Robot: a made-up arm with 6 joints. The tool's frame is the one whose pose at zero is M.
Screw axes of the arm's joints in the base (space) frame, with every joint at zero. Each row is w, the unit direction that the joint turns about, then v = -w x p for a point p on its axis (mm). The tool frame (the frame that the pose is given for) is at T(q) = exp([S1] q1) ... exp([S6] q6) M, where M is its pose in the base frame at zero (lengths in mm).
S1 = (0, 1, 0, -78, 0, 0)
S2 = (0, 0, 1, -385, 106, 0)
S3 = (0, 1, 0, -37, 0, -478)
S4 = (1, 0, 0, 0, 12, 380)
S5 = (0, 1, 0, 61, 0, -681)
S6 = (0, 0, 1, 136, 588, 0)
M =
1 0 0 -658
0 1 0 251
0 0 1 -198
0 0 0 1
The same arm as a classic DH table. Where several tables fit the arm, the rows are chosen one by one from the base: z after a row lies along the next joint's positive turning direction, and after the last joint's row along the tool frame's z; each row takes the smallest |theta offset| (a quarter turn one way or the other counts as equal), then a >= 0, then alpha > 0; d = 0 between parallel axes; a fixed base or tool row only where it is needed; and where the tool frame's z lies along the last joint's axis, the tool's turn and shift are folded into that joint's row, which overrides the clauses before.
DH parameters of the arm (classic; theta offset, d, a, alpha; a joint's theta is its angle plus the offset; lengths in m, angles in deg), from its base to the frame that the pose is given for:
base (fixed): 0.00 0.0780 0.0000 -90.00
joint 1: 0.00 -0.3850 -0.1060 90.00
joint 2: 0.00 -0.0410 -0.3720 -90.00
joint 3: 90.00 0.0050 0.0250 90.00
joint 4: 0.00 -0.2030 0.0730 -90.00
joint 5: -90.00 0.5160 0.0930 90.00
joint 6: -58.67 0.0000 -0.1346 0.00
tool (fixed): 58.67 -0.1370 0.0000 0.00

